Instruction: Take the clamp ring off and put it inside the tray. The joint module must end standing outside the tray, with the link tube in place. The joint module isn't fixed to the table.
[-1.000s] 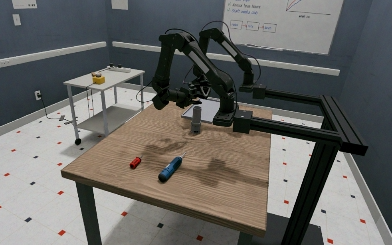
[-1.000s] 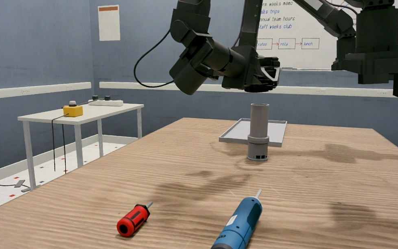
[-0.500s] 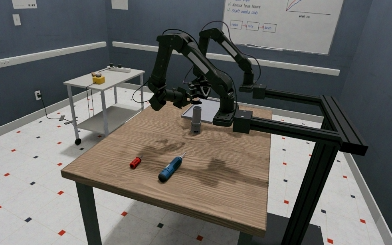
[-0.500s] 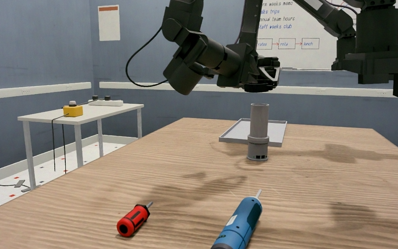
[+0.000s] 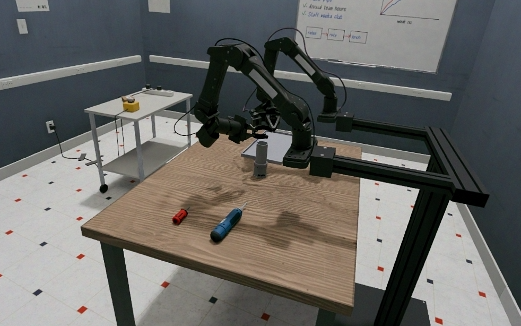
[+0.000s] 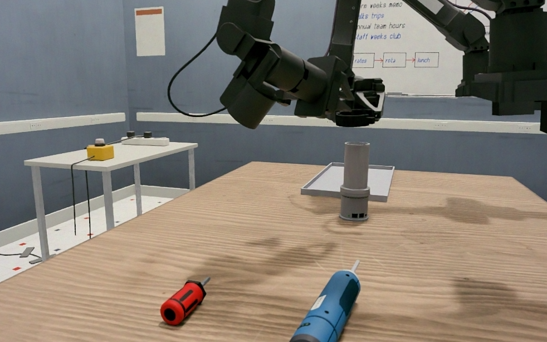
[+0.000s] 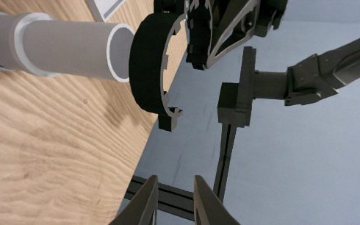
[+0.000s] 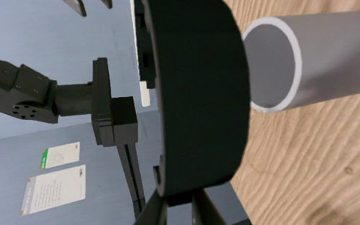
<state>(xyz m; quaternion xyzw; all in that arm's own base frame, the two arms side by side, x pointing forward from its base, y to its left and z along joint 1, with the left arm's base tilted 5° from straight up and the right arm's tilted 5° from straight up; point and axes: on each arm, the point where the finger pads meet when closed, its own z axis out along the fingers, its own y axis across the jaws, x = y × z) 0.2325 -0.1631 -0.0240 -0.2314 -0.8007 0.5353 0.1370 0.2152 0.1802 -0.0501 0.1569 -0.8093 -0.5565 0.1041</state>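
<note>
Now: the dark clamp ring 100 mm to the right of my left hand, 30 mm below it and 10 mm ahead of it. From my left hand the other things lie so: small screw: 280 mm to the right, 240 mm below, 40 mm ahead; then grey link tube: 130 mm below, 110 mm to the right; then grey joint module: 210 mm below, 110 mm to the right.
Now: right hand 5 cm to the right of the dark clamp ring, 4 cm short of it and 1 cm above it. Round my right hand: small screw (21 cm below, 13 cm to the right, 8 cm ahead); grey link tube (11 cm below, 4 cm to the left, 3 cm ahead); grey joint module (19 cm below, 4 cm to the left, 3 cm ahead).
</note>
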